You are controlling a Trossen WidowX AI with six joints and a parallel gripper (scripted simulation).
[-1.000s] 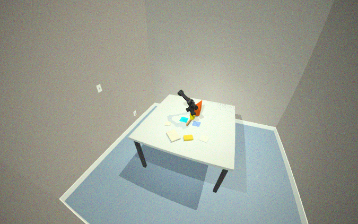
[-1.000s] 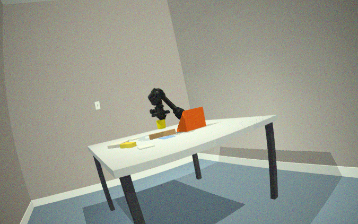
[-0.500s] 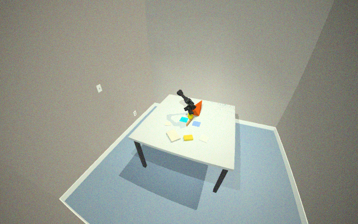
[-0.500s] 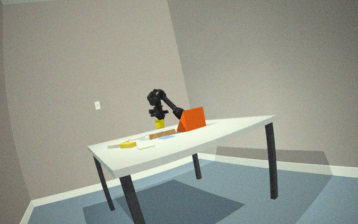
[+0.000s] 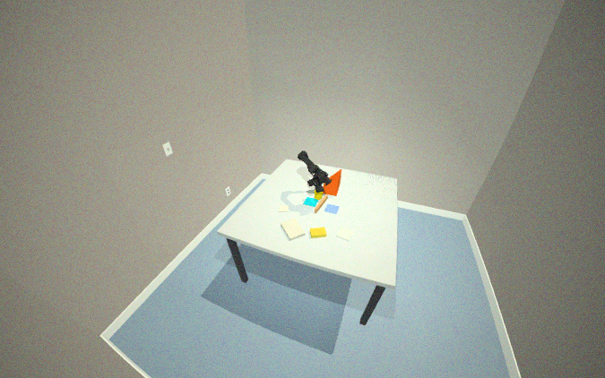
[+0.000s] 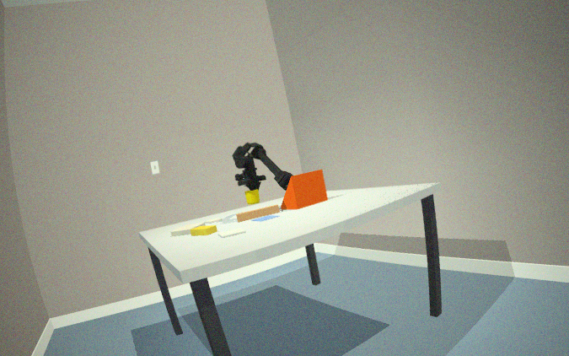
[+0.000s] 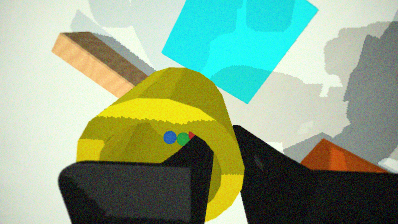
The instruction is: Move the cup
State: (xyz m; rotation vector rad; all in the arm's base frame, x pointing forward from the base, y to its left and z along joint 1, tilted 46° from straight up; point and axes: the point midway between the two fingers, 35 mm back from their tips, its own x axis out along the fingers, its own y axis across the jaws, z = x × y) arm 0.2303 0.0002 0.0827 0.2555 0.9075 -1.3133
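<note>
My gripper tip is now 110 mm above the cyan pad, 50 mm to the left of it and 10 mm short of it. From my gripper tip the other things lie so: yellow cup: 20 mm ahead, 10 mm to the left; light blue pad: 140 mm to the left, 110 mm below, 50 mm ahead; wooden bar: 90 mm below, 40 mm to the left, 30 mm ahead.
</note>
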